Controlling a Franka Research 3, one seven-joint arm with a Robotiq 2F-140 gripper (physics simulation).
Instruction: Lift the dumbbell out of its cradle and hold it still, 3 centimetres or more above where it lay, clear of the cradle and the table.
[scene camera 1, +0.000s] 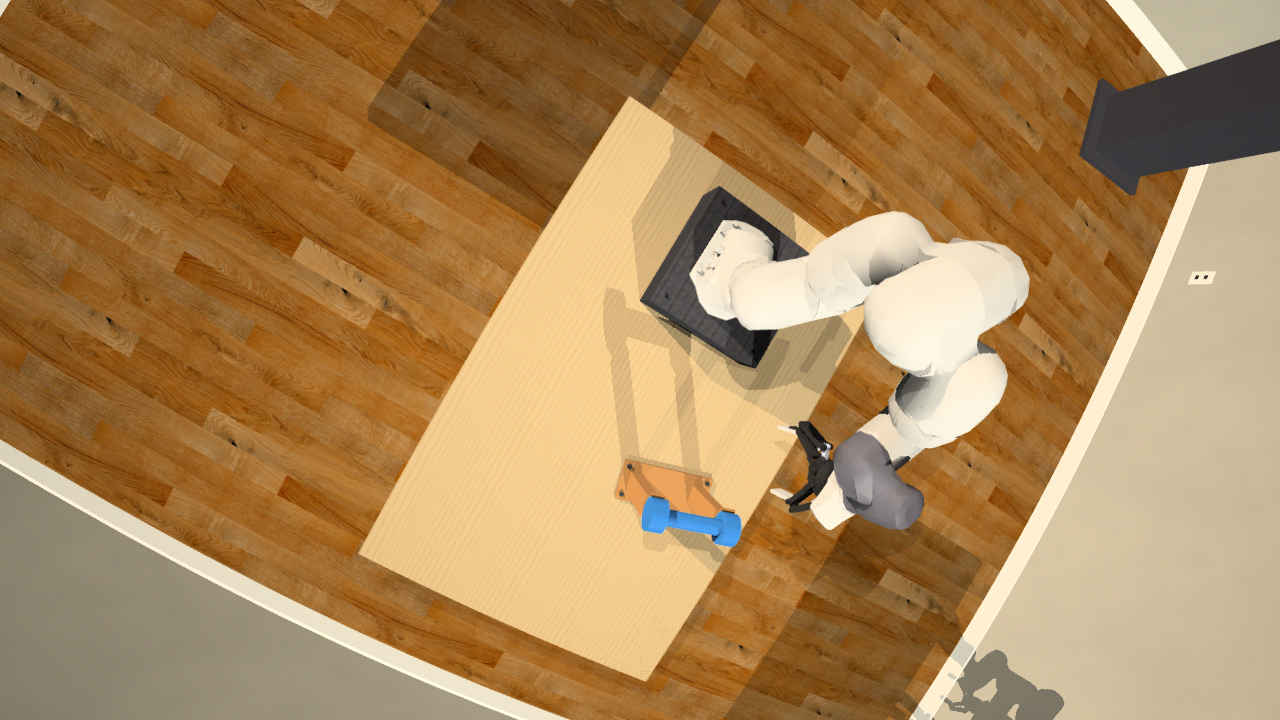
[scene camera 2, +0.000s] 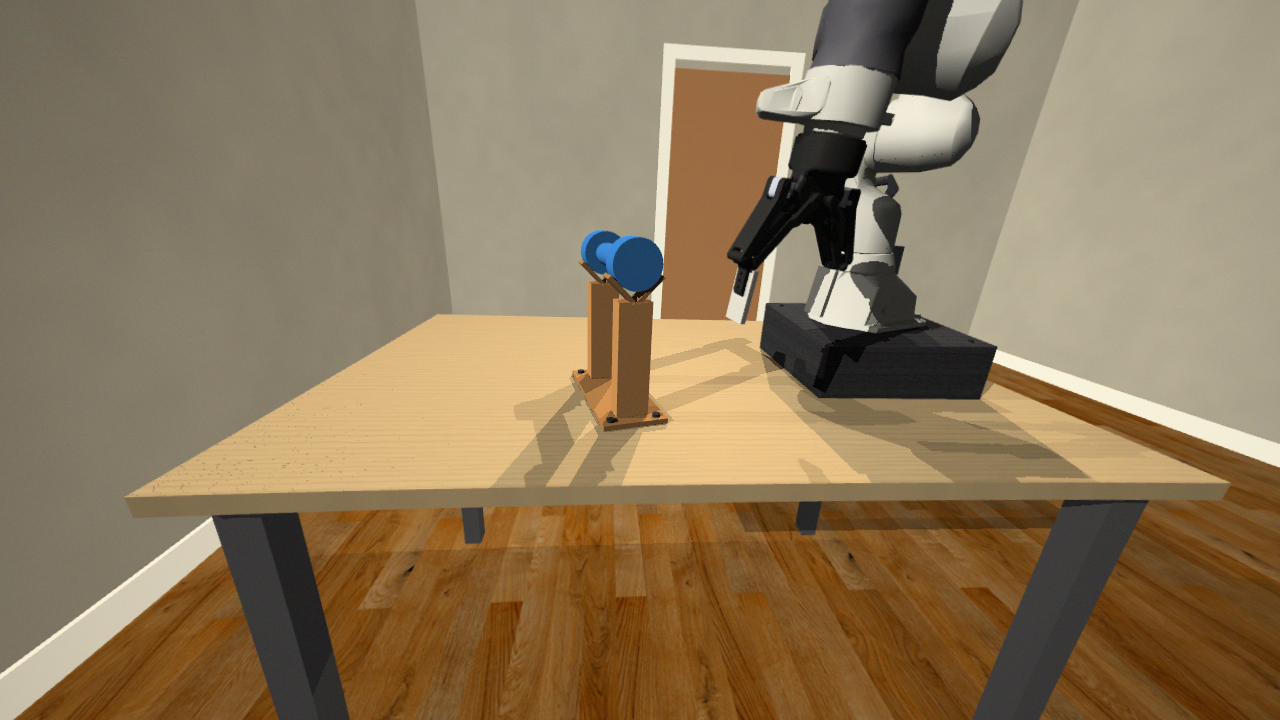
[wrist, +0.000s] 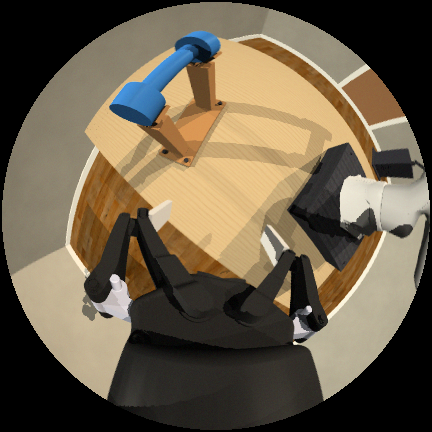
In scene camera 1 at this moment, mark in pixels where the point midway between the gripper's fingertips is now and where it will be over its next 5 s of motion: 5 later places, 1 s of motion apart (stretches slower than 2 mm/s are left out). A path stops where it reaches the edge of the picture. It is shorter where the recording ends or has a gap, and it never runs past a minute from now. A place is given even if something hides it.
My gripper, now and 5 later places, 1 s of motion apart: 778, 458; 697, 513; 640, 442; 617, 387; 659, 473; 661, 468
